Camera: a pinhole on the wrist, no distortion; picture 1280 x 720 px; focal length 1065.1 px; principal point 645.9 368.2 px. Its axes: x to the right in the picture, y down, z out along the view. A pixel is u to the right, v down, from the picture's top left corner.
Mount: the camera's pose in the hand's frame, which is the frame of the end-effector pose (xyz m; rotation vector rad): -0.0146 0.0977 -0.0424 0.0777 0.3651 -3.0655
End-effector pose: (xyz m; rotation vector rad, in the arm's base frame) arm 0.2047 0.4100 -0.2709 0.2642 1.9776 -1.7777
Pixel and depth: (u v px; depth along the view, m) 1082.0 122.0 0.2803
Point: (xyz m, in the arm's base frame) 0.4207 0.2137 -0.2963
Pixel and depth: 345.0 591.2 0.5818
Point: 0.1301 -0.1242 -0.2256
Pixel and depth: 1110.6 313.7 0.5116
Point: 0.5233 0.0141 -0.1683
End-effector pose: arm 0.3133 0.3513 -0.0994 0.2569 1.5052 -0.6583
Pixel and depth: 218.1 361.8 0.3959
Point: 0.6060 0.1405 -0.1975
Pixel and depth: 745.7 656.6 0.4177
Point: 0.5353 0.0944 0.0169
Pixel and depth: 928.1 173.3 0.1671
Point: 0.4686 0.3688 -0.0442
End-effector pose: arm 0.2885 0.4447 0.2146 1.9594 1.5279 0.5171
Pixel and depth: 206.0 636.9 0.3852
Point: 0.4648 0.5176 -0.0833
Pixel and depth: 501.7 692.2 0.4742
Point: 0.4315 0.4219 -0.1775
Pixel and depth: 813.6 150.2 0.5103
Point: 0.6081 0.2125 -0.0825
